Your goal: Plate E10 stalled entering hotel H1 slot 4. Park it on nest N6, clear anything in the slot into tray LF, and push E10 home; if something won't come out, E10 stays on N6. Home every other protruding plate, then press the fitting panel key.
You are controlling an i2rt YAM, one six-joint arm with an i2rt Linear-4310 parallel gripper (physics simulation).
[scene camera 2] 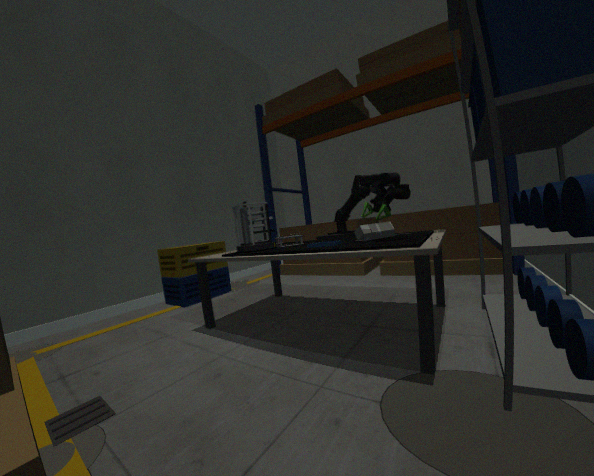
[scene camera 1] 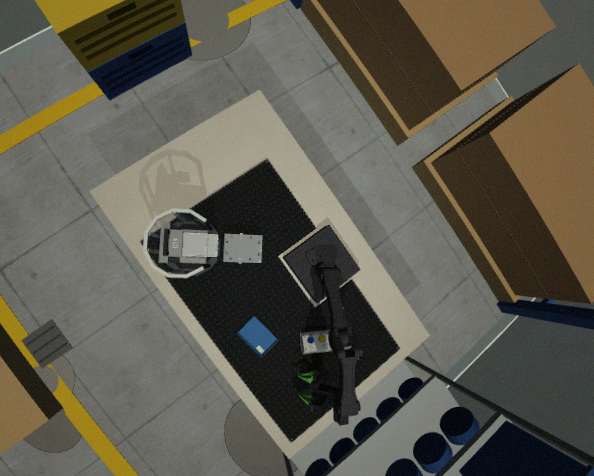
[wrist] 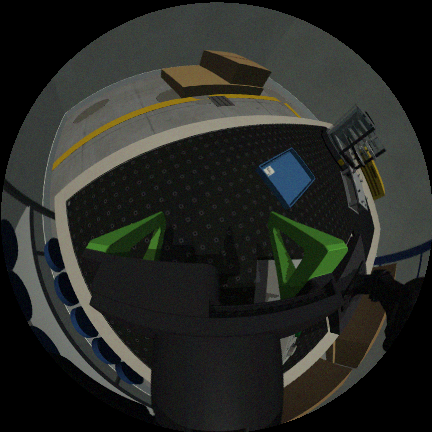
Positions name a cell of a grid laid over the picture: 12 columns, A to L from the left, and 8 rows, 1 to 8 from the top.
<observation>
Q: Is my gripper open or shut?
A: Open.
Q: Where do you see a grey button box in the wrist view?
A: At H6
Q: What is my gripper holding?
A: Nothing.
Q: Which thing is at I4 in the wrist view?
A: A blue square pad.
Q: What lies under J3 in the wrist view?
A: A slotted plate rack.
</observation>
